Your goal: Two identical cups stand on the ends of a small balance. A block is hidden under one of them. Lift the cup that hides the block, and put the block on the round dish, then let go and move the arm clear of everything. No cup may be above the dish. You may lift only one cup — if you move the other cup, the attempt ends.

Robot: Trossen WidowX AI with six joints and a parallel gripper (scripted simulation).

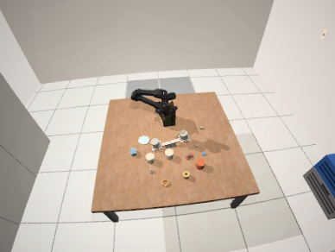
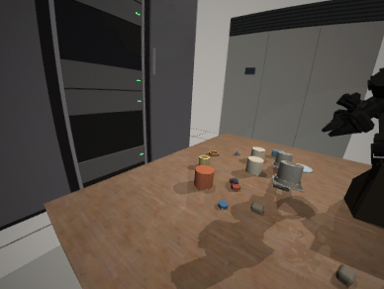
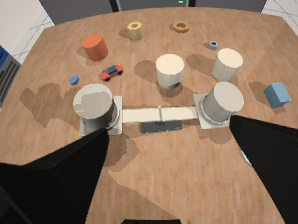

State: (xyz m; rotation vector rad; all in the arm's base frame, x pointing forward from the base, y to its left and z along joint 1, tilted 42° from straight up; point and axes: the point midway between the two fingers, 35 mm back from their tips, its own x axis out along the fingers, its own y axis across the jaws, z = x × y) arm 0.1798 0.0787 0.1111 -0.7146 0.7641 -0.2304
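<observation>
Now: the grey cup 18 cm below my gripper tip, 15 cm to the right of it and 11 cm ahead of it. The rest, counted from my gripper tip: grey block (19 cm below, 12 cm to the right, 10 cm ahead); then blue block (33 cm to the right, 22 cm below, 14 cm ahead); then round pale blue dish (23 cm to the right, 23 cm below, 1 cm ahead).
</observation>
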